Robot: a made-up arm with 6 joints.
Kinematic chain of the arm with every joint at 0, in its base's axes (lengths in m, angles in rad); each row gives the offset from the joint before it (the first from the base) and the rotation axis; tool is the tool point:
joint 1: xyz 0 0 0.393 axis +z
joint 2: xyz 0 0 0 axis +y
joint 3: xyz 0 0 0.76 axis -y
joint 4: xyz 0 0 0 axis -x
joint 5: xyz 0.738 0 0 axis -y
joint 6: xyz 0 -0.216 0 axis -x
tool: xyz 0 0 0
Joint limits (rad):
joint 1: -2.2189..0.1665
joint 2: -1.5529..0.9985
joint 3: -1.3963..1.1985
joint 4: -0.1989..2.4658
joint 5: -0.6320..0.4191
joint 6: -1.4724..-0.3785
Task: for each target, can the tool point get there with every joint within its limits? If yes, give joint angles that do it. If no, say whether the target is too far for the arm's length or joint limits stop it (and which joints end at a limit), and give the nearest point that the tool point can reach.
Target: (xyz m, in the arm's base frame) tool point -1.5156 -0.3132 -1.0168
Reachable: no: too far | nearest point -0.6814 -0.5421 0.0955 | short by 1.409 m
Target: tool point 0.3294 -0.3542 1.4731
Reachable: yes | joints -1.0810 -0.2752 -0.0330 2.1822 -0.0909 -1.1299
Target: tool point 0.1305 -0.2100 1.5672
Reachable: yes | joints -1.2276 -0.4689 -0.0423 1.8149 -0.4318 -0.4733
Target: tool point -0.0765 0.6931 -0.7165
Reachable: no: joint limits stop it (at a limit: joint 1, joint 2, joint 4) | nearest point 0.3308 0.2265 0.1066 | short by 1.030 m
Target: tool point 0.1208 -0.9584 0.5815
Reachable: yes | joints -1.2393 0.5130 -0.2954 0.4141 0.2743 -1.2768
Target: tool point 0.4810 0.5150 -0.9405
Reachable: no: joint limits stop it (at a limit: joint 1, joint 2, joint 4) | nearest point 0.5686 0.2664 0.0551 | short by 1.030 m
